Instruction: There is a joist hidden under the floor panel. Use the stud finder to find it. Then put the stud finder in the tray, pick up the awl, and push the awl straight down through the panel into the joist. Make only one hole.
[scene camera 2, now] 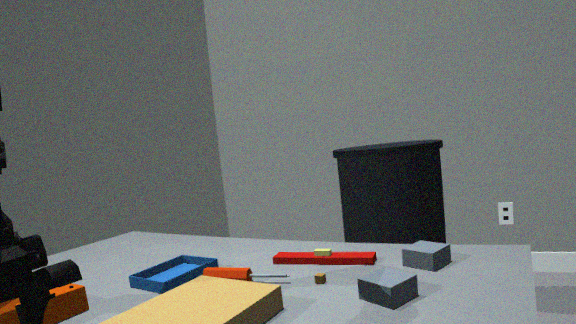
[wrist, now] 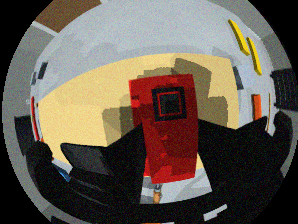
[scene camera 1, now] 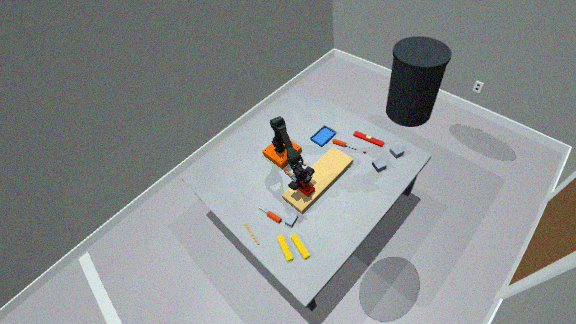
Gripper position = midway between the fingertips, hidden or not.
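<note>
I can see my gripper (wrist: 167, 123), and then there's a blue tray (scene camera 2: 165, 276) along with a red level (scene camera 2: 320, 256).
</note>
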